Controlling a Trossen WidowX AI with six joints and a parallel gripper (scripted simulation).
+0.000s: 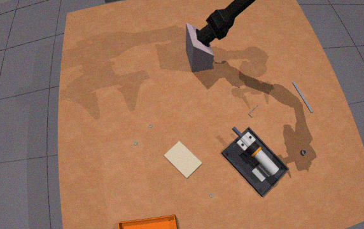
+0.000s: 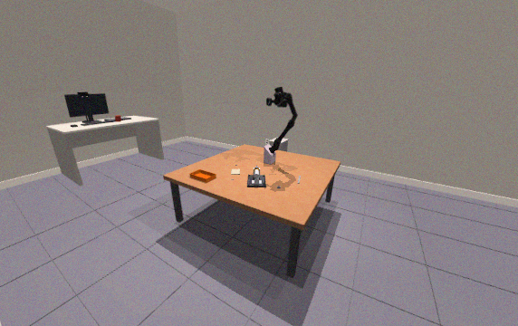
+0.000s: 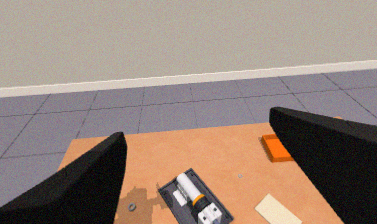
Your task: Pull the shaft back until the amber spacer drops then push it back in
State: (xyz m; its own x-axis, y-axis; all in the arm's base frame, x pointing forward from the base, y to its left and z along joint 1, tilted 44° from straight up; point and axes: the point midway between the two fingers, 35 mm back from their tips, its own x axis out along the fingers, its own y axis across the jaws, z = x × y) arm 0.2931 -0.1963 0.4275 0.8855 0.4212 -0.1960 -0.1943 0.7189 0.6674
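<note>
The shaft is 53 cm below my gripper tip, 17 cm ahead of it and 2 cm to the right of it. Round my gripper tip: amber spacer (53 cm below, 20 cm ahead); then metal bar (61 cm below, 28 cm to the left, 4 cm behind); then cream pad (60 cm below, 25 cm to the right, 20 cm ahead).
</note>
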